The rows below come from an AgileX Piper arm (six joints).
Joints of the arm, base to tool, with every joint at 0 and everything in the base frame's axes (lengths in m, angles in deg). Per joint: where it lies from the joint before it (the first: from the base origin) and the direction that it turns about. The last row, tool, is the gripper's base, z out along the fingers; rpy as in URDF.
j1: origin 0 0 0.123 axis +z
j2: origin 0 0 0 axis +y
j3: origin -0.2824 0 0.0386 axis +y
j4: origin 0.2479 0 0.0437 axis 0.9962 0 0.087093
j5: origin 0 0 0 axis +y
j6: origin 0.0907 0 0.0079 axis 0.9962 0 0.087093
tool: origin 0 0 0 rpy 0 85.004 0
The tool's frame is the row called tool.
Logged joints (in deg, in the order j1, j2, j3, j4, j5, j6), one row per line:
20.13, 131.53, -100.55, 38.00, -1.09, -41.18
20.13, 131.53, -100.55, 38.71, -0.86, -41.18
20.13, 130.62, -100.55, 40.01, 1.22, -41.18
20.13, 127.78, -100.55, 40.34, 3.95, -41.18
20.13, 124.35, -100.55, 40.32, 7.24, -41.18
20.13, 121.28, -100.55, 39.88, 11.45, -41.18
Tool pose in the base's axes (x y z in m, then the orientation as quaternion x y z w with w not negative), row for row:
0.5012, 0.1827, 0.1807, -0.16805, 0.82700, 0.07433, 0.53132
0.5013, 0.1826, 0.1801, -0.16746, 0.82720, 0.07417, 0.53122
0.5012, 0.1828, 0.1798, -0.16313, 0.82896, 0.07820, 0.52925
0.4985, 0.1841, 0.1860, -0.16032, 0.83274, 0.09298, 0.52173
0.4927, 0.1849, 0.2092, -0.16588, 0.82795, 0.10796, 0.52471
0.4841, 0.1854, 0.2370, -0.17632, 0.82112, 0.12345, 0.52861
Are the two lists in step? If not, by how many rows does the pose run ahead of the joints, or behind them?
The pose runs 1 row behind the joints: the pose in row i belongs to the joints in row i - 1.
